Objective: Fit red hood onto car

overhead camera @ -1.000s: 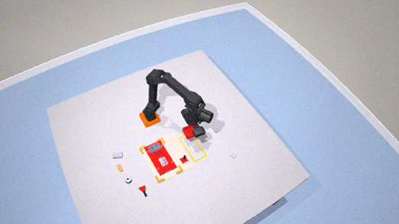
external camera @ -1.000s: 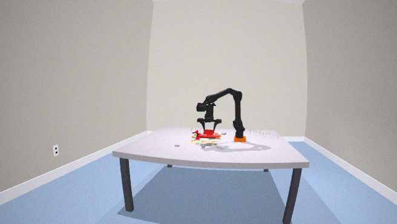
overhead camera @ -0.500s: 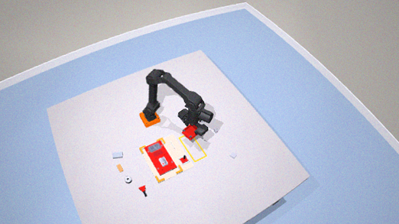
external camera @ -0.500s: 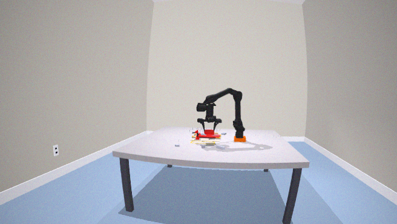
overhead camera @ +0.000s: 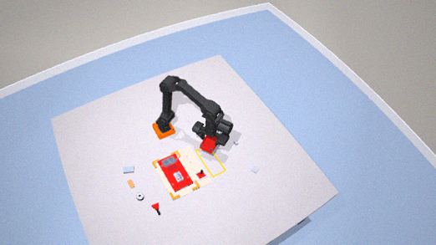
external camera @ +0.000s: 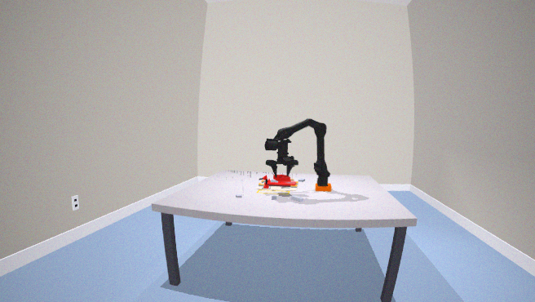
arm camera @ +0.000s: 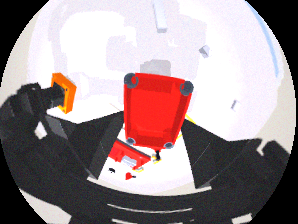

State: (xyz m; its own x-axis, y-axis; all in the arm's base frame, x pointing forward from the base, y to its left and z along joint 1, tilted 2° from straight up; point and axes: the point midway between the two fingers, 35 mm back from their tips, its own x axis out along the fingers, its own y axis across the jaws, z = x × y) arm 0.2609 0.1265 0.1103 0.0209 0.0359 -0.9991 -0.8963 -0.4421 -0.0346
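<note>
My gripper tip is now 1 cm above the red hood. Also, from my gripper tip: cream jig board 3 cm ahead, 21 cm to the right, 9 cm below; then wheel 3 cm ahead, 46 cm to the right, 9 cm below; then black stem 10 cm ahead, 11 cm to the right, 6 cm below.
</note>
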